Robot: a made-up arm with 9 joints. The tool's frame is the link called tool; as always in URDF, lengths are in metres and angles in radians. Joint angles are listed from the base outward.
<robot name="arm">
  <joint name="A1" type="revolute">
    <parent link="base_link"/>
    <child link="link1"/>
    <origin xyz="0 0 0.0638" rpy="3.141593 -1.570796 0"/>
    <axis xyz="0 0 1"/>
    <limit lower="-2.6" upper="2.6"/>
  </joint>
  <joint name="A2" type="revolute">
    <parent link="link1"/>
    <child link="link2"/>
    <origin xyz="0.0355 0.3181 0.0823" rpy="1.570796 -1.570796 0"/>
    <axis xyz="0 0 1"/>
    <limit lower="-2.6" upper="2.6"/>
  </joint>
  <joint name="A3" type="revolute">
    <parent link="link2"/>
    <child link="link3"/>
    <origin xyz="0.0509 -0.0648 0.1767" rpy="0 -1.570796 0"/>
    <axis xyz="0 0 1"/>
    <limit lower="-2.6" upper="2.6"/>
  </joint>
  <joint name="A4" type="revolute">
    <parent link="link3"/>
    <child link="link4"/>
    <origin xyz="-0.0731 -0.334 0.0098" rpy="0 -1.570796 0"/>
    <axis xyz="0 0 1"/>
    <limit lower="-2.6" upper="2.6"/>
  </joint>
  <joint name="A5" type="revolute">
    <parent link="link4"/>
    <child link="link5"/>
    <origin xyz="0.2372 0.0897 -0.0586" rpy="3.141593 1.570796 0"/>
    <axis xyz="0 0 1"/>
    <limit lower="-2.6" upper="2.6"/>
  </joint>
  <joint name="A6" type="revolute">
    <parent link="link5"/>
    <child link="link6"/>
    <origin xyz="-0.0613 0.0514 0.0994" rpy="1.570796 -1.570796 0"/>
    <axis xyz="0 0 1"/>
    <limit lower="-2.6" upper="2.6"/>
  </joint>
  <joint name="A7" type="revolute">
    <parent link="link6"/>
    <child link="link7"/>
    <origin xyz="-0.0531 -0.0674 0.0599" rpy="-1.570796 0 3.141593"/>
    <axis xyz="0 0 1"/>
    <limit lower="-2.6" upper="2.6"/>
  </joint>
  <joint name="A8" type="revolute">
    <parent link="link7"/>
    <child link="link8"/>
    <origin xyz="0.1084 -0.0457 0.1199" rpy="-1.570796 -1.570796 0"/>
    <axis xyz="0 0 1"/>
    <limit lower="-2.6" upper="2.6"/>
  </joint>
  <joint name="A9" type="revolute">
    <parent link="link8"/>
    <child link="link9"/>
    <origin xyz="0.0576 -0.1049 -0.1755" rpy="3.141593 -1.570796 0"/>
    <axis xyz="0 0 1"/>
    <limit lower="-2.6" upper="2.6"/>
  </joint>
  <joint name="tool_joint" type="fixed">
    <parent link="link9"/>
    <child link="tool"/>
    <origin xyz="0.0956 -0.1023 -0.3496" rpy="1.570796 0 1.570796"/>
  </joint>
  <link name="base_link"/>
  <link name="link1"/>
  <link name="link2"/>
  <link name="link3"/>
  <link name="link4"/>
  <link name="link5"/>
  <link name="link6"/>
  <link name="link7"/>
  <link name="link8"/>
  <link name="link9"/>
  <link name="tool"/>
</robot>
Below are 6 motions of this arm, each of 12 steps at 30 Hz.
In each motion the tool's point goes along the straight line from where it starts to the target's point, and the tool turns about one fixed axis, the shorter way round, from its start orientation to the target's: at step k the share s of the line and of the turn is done. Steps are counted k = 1, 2, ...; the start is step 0. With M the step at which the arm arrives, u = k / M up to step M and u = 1 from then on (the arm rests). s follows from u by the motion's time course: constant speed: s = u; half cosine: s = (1 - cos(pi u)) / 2; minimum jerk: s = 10 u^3 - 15 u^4 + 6 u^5.
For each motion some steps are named. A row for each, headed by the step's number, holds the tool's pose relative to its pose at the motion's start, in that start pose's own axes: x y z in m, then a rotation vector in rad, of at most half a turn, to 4 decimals.
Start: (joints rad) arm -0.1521 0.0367 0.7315 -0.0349 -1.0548 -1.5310 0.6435 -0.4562 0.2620
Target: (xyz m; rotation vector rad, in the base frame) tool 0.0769 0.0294 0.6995 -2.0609 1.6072 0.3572
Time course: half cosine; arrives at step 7
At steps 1, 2, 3, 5, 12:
1: 0.0073 0.0036 -0.0047 0.0039 -0.0114 0.0083
2: 0.0277 0.0136 -0.0177 0.0148 -0.0432 0.0316
3: 0.0572 0.0280 -0.0366 0.0305 -0.0893 0.0652
5: 0.1193 0.0585 -0.0765 0.0637 -0.1864 0.1361
12: 0.1470 0.0721 -0.0942 0.0785 -0.2296 0.1676

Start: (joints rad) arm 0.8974 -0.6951 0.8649 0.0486 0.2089 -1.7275 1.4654 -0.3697 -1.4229
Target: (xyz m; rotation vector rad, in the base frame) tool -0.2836 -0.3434 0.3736 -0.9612 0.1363 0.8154
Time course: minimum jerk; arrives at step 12
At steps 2, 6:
2: 0.0079 -0.0003 0.0032 0.0030 0.0314 0.0056
6: 0.1112 -0.0045 0.0456 0.0418 0.4417 0.0791

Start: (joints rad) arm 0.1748 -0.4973 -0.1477 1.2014 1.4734 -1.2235 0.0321 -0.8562 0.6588
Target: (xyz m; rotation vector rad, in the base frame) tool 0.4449 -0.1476 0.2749 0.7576 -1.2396 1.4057
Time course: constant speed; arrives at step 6
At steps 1, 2, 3, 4, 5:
1: -0.0071 0.0028 -0.0044 0.0240 -0.0133 -0.0222
2: -0.0143 0.0056 -0.0087 0.0479 -0.0266 -0.0444
3: -0.0214 0.0084 -0.0131 0.0719 -0.0399 -0.0666
4: -0.0286 0.0112 -0.0175 0.0959 -0.0532 -0.0888
5: -0.0357 0.0140 -0.0218 0.1198 -0.0665 -0.1110

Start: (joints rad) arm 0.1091 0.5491 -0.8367 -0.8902 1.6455 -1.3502 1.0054 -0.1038 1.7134
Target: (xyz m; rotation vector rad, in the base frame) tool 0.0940 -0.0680 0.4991 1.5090 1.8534 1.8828
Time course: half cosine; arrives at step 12
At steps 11, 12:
11: 0.0924 -0.0691 0.1235 0.7105 -0.1730 -0.0435
12: 0.0940 -0.0703 0.1256 0.7229 -0.1760 -0.0443

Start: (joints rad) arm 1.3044 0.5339 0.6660 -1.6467 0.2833 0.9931 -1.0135 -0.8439 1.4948
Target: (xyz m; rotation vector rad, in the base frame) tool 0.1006 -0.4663 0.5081 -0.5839 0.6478 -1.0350
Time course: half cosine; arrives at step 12
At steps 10, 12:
10: -0.0693 0.0424 -0.1196 0.4238 -1.0388 -0.0657
12: -0.0743 0.0455 -0.1282 0.4542 -1.1134 -0.0704

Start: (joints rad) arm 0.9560 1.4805 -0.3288 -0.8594 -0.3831 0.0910 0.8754 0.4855 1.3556
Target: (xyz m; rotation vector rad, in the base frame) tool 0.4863 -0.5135 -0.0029 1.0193 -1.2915 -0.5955
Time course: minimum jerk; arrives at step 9
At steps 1, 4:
1: 0.0004 0.0010 -0.0016 0.0074 0.0045 0.0012
4: 0.0126 0.0355 -0.0533 0.2551 0.1552 0.0400

